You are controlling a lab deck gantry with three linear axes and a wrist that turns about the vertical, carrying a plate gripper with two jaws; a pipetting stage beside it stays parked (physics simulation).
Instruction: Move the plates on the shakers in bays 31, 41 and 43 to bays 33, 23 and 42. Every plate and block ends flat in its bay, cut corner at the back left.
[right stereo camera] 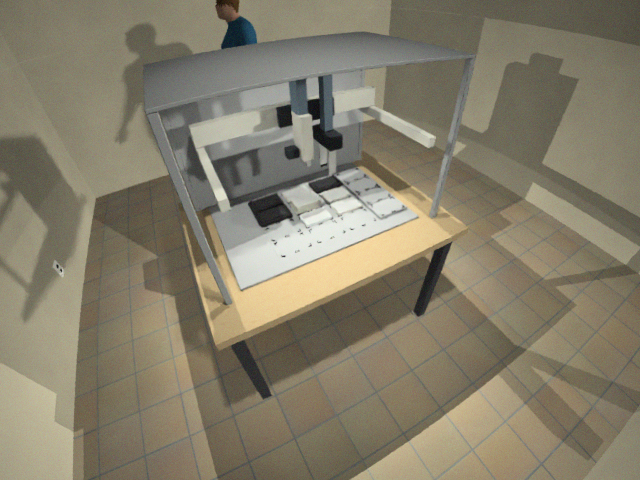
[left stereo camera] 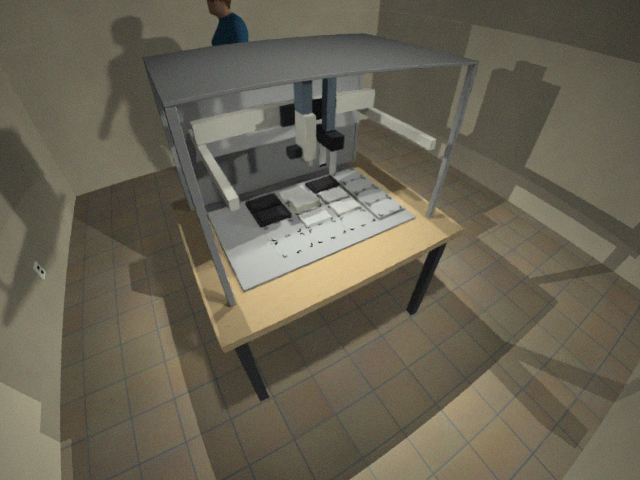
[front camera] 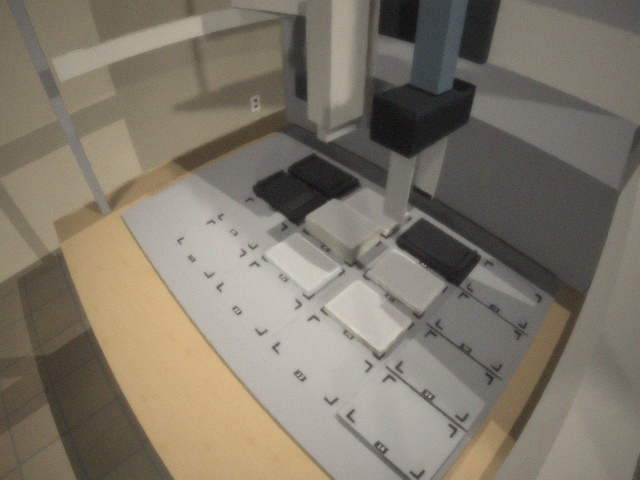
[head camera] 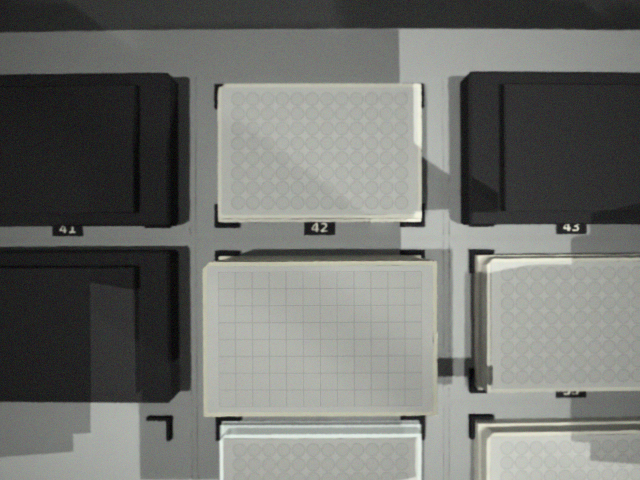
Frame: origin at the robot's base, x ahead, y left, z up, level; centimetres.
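Seen in the pictures: gripper, between the fingertips: point(right stereo camera: 327, 169) point(left stereo camera: 327, 169) point(front camera: 409, 205); robot's base, origin of its link: point(right stereo camera: 282, 256) point(left stereo camera: 284, 256) point(front camera: 179, 241).
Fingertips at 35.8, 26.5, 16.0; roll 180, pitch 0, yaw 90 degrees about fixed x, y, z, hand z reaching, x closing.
Offsets run from my fingertips to a thing's top centre, as dx, dy, dz. "*": to the spot under its first point.
The dark shakers in bays 41 {* -28.4, +9.0, -13.6} point(front camera: 323, 175) point(head camera: 67, 149), 31 point(front camera: 289, 196) point(head camera: 46, 335) and 43 {+3.8, +10.0, -12.9} point(front camera: 436, 250) point(head camera: 568, 144) carry no plate in the parts that show. A pale well plate {-13.0, +9.9, -14.6} point(front camera: 364, 204) point(head camera: 319, 152) lies flat in bay 42, its cut corner at the back left. Other plates lie in bay 33 {* +3.4, -1.3, -14.6} point(front camera: 405, 279) point(head camera: 563, 320) and bay 23 {* +3.6, -11.9, -14.6} point(front camera: 367, 315) point(head camera: 563, 457). My gripper point(front camera: 410, 206) point(left stereo camera: 327, 168) point(right stereo camera: 328, 168) hangs above the rear of the deck, jaws apart, with nothing between them. The head view does not show the jaws.
A tall gridded block {-13.0, -0.8, -11.8} point(front camera: 341, 227) point(head camera: 320, 335) stands in bay 32, directly in front of the bay 42 plate. A bluish-white plate {-13.0, -11.5, -14.6} point(front camera: 302, 263) point(head camera: 320, 459) lies in bay 22. The parked pale pipetting stage point(front camera: 338, 67) point(left stereo camera: 306, 136) hangs left of my gripper.
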